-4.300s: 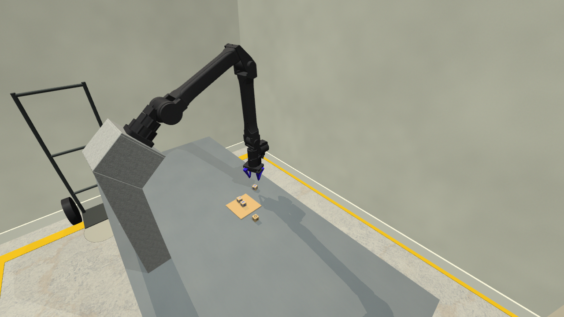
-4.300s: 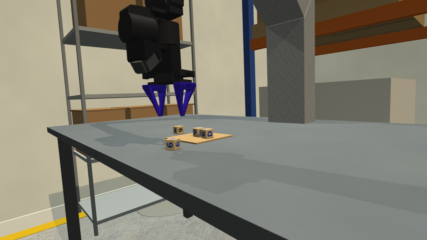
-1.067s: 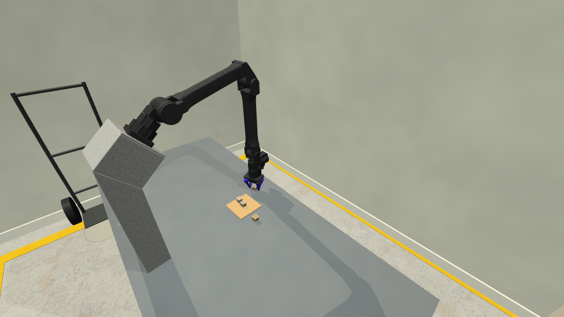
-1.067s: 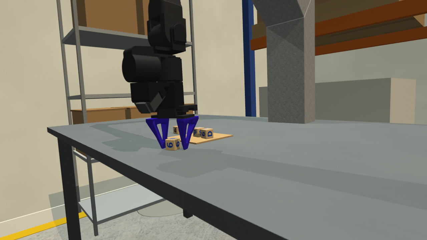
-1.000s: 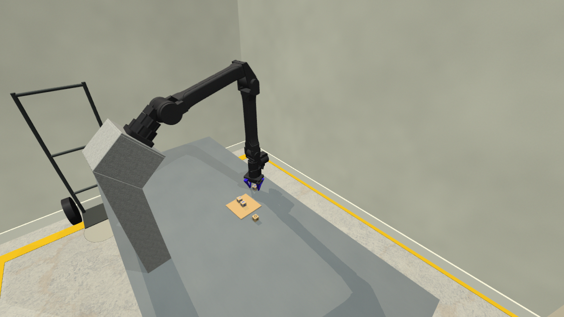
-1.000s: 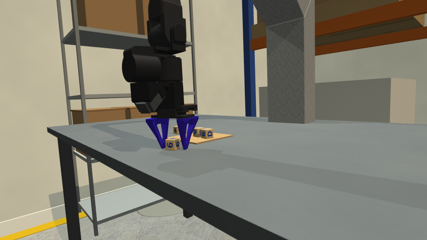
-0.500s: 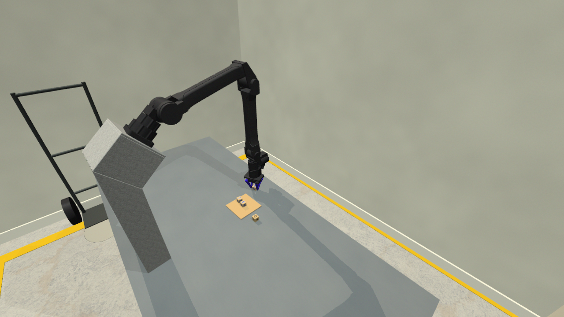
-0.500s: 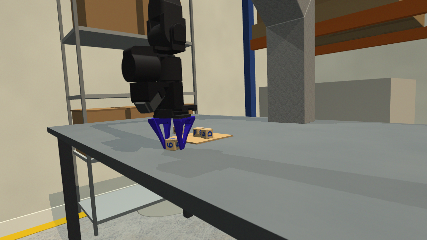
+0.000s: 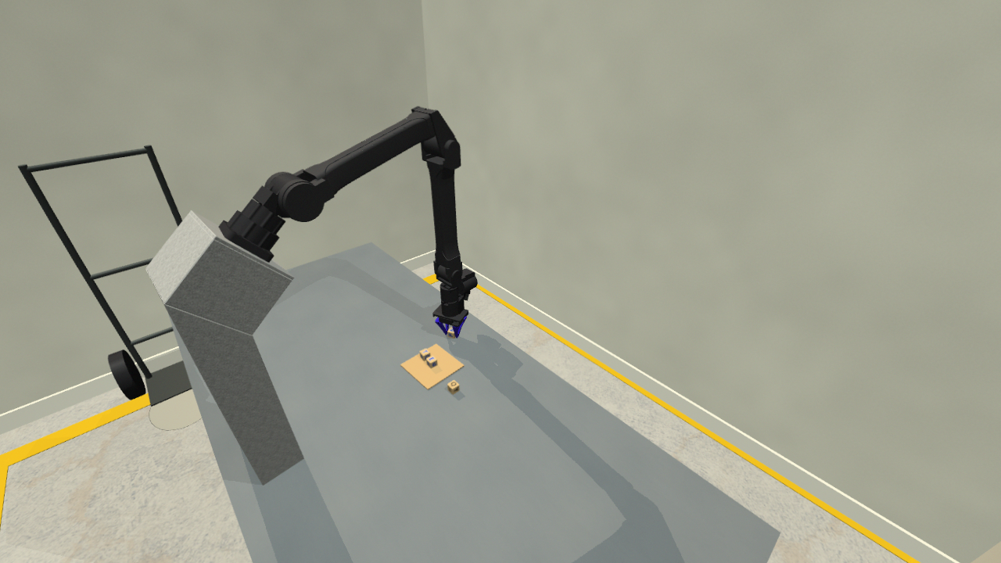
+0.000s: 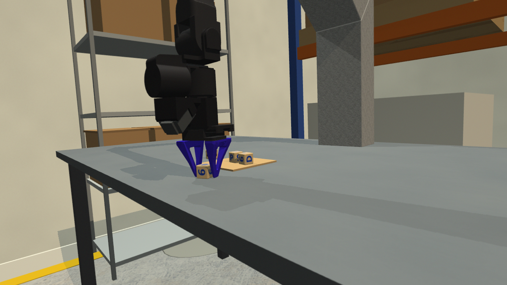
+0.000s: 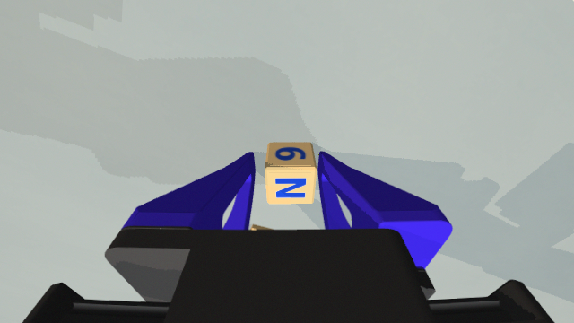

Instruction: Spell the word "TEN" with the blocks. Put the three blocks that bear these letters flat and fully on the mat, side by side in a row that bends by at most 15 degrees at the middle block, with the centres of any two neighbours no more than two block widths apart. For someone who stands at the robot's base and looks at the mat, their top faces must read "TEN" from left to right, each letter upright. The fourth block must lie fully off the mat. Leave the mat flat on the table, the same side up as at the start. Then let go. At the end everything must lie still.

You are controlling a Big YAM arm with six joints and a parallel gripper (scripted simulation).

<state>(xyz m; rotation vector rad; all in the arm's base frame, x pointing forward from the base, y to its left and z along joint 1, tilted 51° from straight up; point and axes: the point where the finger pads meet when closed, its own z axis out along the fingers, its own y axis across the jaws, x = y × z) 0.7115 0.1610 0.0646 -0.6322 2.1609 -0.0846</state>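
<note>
Right now my hand is 11 cm to the left of the tan mat, 11 cm past it and 1 cm above it.
</note>
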